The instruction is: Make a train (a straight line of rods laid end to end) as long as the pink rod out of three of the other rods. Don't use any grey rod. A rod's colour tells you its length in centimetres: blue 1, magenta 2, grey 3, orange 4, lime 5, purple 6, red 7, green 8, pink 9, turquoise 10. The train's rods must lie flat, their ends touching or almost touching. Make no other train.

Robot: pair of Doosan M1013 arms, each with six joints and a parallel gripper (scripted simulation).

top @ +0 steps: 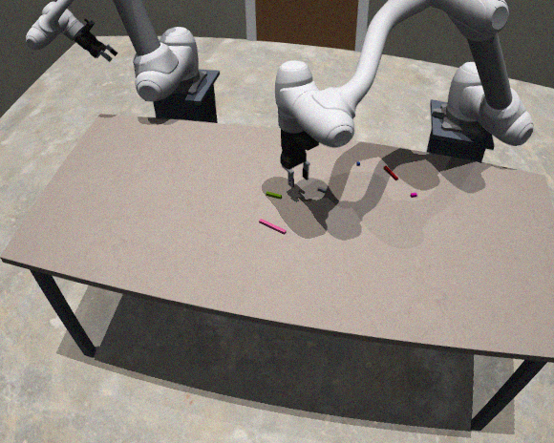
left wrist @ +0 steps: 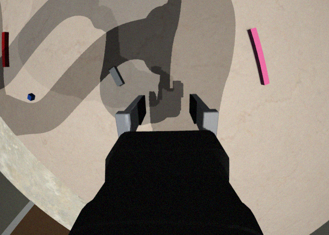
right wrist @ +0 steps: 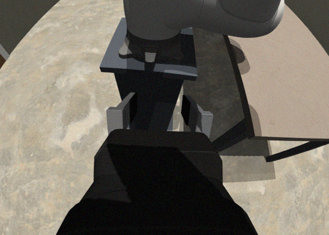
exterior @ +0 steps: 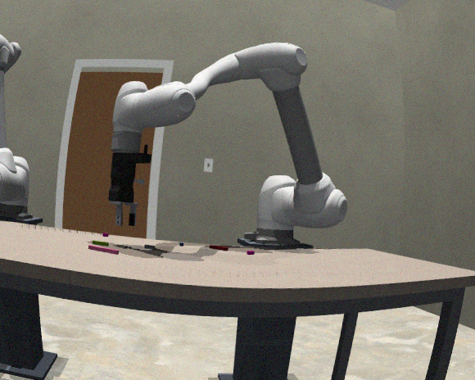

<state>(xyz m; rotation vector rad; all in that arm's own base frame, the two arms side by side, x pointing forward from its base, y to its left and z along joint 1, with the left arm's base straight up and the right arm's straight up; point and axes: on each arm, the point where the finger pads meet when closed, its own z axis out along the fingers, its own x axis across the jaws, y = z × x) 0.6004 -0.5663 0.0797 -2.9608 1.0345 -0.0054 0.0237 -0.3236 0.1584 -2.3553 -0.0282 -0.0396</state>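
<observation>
Right now the grey rod is 7 cm to the left of my left hand, 7 cm below it and 4 cm behind it. Also, from my left hand: blue rod: 20 cm behind, 17 cm to the left, 7 cm below; then lime rod: 7 cm to the right, 7 cm below, 2 cm ahead; then pink rod: 15 cm ahead, 7 cm below, 5 cm to the right.
</observation>
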